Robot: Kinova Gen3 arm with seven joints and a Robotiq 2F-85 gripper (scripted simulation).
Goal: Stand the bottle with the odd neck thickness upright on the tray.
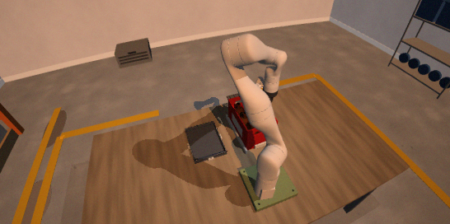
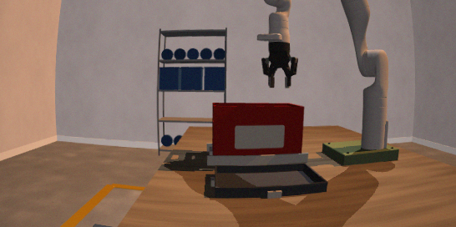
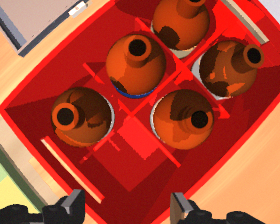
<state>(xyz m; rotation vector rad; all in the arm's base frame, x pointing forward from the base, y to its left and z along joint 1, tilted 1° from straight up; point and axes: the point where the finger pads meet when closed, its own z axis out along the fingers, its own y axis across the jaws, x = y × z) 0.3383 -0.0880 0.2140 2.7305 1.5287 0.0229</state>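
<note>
Now: the red crate 16 cm below my hand, 8 cm ahead of it and 6 cm to the left of it. Also, from my hand: dark tray: 35 cm to the left, 23 cm below, 2 cm ahead.
</note>
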